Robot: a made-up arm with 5 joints.
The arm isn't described. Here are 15 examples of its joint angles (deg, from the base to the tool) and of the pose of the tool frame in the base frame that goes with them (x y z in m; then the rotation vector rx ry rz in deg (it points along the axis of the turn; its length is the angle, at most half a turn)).
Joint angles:
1: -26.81 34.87 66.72 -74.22 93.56
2: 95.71 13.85 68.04 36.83 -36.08
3: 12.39 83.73 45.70 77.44 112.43
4: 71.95 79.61 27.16 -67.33 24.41
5: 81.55 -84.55 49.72 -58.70 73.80
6: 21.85 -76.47 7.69 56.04 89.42
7: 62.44 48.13 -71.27 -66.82 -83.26
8: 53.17 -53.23 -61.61 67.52 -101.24
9: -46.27 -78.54 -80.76 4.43 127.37
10: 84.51 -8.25 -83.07 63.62 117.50
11: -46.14 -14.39 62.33 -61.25 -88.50
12: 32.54 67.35 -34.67 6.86 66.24
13: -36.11 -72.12 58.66 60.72 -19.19
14: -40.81 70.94 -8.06 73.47 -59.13
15: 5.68 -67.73 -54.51 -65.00 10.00
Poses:
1: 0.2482 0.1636 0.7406 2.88 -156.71 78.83
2: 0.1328 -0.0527 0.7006 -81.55 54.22 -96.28
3: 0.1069 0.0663 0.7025 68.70 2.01 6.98
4: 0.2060 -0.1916 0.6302 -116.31 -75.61 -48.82
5: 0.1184 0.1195 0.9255 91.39 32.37 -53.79
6: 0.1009 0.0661 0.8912 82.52 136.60 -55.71
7: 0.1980 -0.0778 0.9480 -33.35 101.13 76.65
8: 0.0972 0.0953 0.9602 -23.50 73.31 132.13
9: -0.1399 -0.1311 0.8065 77.34 35.23 52.33
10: 0.1410 -0.0597 0.9825 -133.45 -47.93 94.53
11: 0.1421 0.1736 0.8826 25.32 -45.45 -96.92
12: 0.3483 -0.0908 0.7039 -68.22 -115.57 20.92
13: 0.0755 0.0888 0.7672 -24.91 -98.67 -29.52
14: 0.1266 0.1404 0.6340 -94.90 -30.74 8.62
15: -0.1477 0.0970 0.8075 -37.91 11.69 22.75
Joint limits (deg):
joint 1: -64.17..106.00
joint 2: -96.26..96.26
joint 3: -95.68..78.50
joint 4: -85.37..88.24
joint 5: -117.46..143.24
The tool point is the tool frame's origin. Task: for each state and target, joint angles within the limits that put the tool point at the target. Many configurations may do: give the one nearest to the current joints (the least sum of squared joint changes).
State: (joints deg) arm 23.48 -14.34 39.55 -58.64 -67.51
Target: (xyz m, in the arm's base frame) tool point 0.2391 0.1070 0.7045
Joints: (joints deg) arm -9.66 24.28 71.24 -35.58 -67.06
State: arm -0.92 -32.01 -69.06 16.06 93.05
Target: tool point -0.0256 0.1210 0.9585
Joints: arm 23.49 -57.96 -67.03 37.58 91.75
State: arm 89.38 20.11 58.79 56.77 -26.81
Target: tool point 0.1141 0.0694 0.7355
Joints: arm 52.76 -29.99 78.50 78.90 -30.90
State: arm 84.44 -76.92 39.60 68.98 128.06
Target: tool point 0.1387 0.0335 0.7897
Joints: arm 46.30 -80.82 41.93 74.87 130.84
